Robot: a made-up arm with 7 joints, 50 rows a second.
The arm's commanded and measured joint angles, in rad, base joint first. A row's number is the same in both.
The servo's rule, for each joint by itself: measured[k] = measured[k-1] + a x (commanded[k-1-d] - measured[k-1]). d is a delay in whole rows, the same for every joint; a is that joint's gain. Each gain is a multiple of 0.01, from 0.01 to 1. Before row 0 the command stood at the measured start. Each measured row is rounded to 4 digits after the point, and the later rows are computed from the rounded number. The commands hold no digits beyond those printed.
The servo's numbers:
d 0
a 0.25 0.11 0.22 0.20 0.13 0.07 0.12
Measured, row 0: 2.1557 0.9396 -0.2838 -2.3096 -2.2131 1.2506 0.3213
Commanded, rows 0 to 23: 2.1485 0.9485 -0.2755 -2.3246 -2.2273 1.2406 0.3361; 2.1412 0.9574 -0.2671 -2.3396 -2.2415 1.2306 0.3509; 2.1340 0.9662 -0.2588 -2.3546 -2.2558 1.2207 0.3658; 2.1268 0.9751 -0.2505 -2.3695 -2.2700 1.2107 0.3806; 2.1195 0.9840 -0.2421 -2.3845 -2.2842 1.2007 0.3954; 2.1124 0.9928 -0.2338 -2.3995 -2.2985 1.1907 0.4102; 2.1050 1.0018 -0.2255 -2.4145 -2.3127 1.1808 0.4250; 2.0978 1.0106 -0.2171 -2.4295 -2.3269 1.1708 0.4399; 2.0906 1.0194 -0.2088 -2.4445 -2.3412 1.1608 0.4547; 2.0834 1.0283 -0.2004 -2.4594 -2.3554 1.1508 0.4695; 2.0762 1.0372 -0.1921 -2.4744 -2.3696 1.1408 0.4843; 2.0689 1.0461 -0.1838 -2.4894 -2.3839 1.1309 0.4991; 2.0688 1.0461 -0.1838 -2.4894 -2.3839 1.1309 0.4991; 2.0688 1.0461 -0.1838 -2.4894 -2.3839 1.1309 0.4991; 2.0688 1.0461 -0.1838 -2.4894 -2.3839 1.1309 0.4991; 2.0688 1.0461 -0.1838 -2.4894 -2.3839 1.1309 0.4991; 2.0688 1.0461 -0.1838 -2.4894 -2.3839 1.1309 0.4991; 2.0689 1.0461 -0.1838 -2.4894 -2.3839 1.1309 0.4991; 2.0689 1.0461 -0.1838 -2.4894 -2.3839 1.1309 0.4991; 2.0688 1.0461 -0.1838 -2.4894 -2.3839 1.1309 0.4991; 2.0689 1.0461 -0.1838 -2.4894 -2.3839 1.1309 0.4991; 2.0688 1.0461 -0.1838 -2.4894 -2.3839 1.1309 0.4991; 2.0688 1.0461 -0.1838 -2.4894 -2.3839 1.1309 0.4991; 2.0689 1.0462 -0.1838 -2.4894 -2.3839 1.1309 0.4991
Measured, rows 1 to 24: 2.1539 0.9406 -0.2820 -2.3126 -2.2149 1.2499 0.3231; 2.1507 0.9424 -0.2787 -2.3180 -2.2184 1.2485 0.3264; 2.1465 0.9450 -0.2743 -2.3253 -2.2233 1.2466 0.3311; 2.1416 0.9483 -0.2691 -2.3341 -2.2294 1.2441 0.3370; 2.1361 0.9522 -0.2632 -2.3442 -2.2365 1.2411 0.3440; 2.1302 0.9567 -0.2567 -2.3553 -2.2446 1.2376 0.3519; 2.1239 0.9617 -0.2498 -2.3671 -2.2535 1.2336 0.3607; 2.1174 0.9671 -0.2426 -2.3796 -2.2630 1.2292 0.3702; 2.1107 0.9729 -0.2352 -2.3926 -2.2732 1.2244 0.3803; 2.1039 0.9790 -0.2275 -2.4060 -2.2839 1.2192 0.3910; 2.0970 0.9854 -0.2197 -2.4197 -2.2950 1.2137 0.4022; 2.0900 0.9921 -0.2118 -2.4336 -2.3066 1.2079 0.4138; 2.0847 0.9980 -0.2056 -2.4448 -2.3166 1.2025 0.4240; 2.0807 1.0033 -0.2008 -2.4537 -2.3253 1.1975 0.4330; 2.0777 1.0080 -0.1971 -2.4608 -2.3329 1.1928 0.4409; 2.0755 1.0122 -0.1942 -2.4665 -2.3395 1.1885 0.4479; 2.0738 1.0159 -0.1919 -2.4711 -2.3453 1.1845 0.4540; 2.0726 1.0192 -0.1901 -2.4748 -2.3503 1.1807 0.4594; 2.0717 1.0222 -0.1887 -2.4777 -2.3547 1.1772 0.4642; 2.0710 1.0248 -0.1876 -2.4800 -2.3585 1.1740 0.4684; 2.0705 1.0271 -0.1868 -2.4819 -2.3618 1.1710 0.4721; 2.0701 1.0292 -0.1861 -2.4834 -2.3647 1.1682 0.4753; 2.0698 1.0311 -0.1856 -2.4846 -2.3672 1.1656 0.4782; 2.0696 1.0328 -0.1852 -2.4856 -2.3694 1.1632 0.4807
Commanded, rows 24 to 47: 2.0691 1.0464 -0.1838 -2.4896 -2.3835 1.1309 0.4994; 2.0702 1.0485 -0.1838 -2.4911 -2.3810 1.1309 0.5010; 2.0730 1.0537 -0.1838 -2.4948 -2.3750 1.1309 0.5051; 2.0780 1.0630 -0.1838 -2.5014 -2.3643 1.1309 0.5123; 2.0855 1.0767 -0.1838 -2.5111 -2.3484 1.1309 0.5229; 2.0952 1.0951 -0.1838 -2.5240 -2.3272 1.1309 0.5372; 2.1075 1.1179 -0.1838 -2.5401 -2.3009 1.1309 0.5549; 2.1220 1.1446 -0.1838 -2.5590 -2.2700 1.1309 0.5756; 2.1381 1.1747 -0.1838 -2.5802 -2.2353 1.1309 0.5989; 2.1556 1.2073 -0.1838 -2.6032 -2.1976 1.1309 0.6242; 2.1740 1.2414 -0.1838 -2.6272 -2.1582 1.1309 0.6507; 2.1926 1.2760 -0.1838 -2.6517 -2.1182 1.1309 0.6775; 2.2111 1.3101 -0.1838 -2.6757 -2.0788 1.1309 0.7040; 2.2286 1.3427 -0.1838 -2.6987 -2.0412 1.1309 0.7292; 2.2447 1.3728 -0.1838 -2.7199 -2.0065 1.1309 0.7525; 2.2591 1.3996 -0.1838 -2.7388 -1.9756 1.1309 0.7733; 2.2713 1.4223 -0.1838 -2.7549 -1.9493 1.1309 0.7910; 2.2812 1.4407 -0.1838 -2.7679 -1.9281 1.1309 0.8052; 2.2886 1.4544 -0.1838 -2.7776 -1.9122 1.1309 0.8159; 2.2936 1.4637 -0.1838 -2.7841 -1.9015 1.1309 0.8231; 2.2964 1.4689 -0.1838 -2.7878 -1.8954 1.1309 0.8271; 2.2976 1.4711 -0.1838 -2.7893 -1.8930 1.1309 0.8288; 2.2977 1.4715 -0.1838 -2.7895 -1.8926 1.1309 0.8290; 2.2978 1.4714 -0.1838 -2.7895 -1.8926 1.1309 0.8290
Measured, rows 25 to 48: 2.0695 1.0343 -0.1849 -2.4864 -2.3712 1.1609 0.4829; 2.0697 1.0359 -0.1847 -2.4873 -2.3725 1.1588 0.4851; 2.0705 1.0379 -0.1845 -2.4888 -2.3728 1.1568 0.4875; 2.0724 1.0407 -0.1843 -2.4913 -2.3717 1.1550 0.4905; 2.0757 1.0447 -0.1842 -2.4953 -2.3687 1.1533 0.4944; 2.0806 1.0502 -0.1841 -2.5010 -2.3633 1.1517 0.4995; 2.0873 1.0576 -0.1840 -2.5088 -2.3552 1.1502 0.5061; 2.0960 1.0672 -0.1840 -2.5188 -2.3441 1.1488 0.5144; 2.1065 1.0790 -0.1840 -2.5311 -2.3300 1.1475 0.5245; 2.1188 1.0931 -0.1840 -2.5455 -2.3128 1.1463 0.5365; 2.1326 1.1094 -0.1840 -2.5618 -2.2927 1.1452 0.5502; 2.1476 1.1277 -0.1840 -2.5798 -2.2700 1.1442 0.5655; 2.1635 1.1478 -0.1840 -2.5990 -2.2451 1.1433 0.5821; 2.1798 1.1692 -0.1840 -2.6189 -2.2186 1.1424 0.5998; 2.1960 1.1916 -0.1840 -2.6391 -2.1910 1.1416 0.6181; 2.2118 1.2145 -0.1840 -2.6590 -2.1630 1.1409 0.6367; 2.2267 1.2374 -0.1840 -2.6782 -2.1352 1.1402 0.6552; 2.2403 1.2598 -0.1840 -2.6961 -2.1083 1.1395 0.6732; 2.2524 1.2812 -0.1840 -2.7124 -2.0828 1.1389 0.6903; 2.2627 1.3013 -0.1840 -2.7267 -2.0592 1.1383 0.7062; 2.2711 1.3197 -0.1840 -2.7389 -2.0379 1.1378 0.7207; 2.2777 1.3364 -0.1840 -2.7490 -2.0191 1.1373 0.7337; 2.2827 1.3513 -0.1840 -2.7571 -2.0027 1.1369 0.7451; 2.2865 1.3645 -0.1840 -2.7636 -1.9884 1.1365 0.7552
